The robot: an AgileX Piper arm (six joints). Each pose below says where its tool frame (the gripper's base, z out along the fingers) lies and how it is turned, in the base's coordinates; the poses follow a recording.
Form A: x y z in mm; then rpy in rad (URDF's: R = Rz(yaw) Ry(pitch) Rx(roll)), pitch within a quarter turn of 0, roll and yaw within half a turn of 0.
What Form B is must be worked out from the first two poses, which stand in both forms.
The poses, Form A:
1: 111, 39, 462, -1.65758, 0.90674, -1.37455
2: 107, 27, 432, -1.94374, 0.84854, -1.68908
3: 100, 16, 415, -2.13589, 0.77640, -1.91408
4: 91, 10, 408, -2.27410, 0.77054, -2.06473
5: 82, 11, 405, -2.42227, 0.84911, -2.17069
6: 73, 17, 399, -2.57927, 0.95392, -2.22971
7: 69, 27, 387, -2.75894, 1.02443, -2.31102
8: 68, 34, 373, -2.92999, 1.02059, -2.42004
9: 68, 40, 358, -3.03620, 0.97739, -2.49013
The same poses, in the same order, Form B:
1: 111, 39, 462, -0.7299, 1.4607, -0.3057
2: 107, 27, 432, -0.7580, 1.6651, -0.3678
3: 100, 16, 415, -0.7597, 1.8351, -0.4149
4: 91, 10, 408, -0.7172, 1.9481, -0.3870
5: 82, 11, 405, -0.6550, 1.9961, -0.2519
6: 73, 17, 399, -0.6310, 1.9850, -0.0655
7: 69, 27, 387, -0.6268, 1.9784, 0.1024
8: 68, 34, 373, -0.6276, 2.0189, 0.2073
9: 68, 40, 358, -0.6371, 2.0766, 0.2609
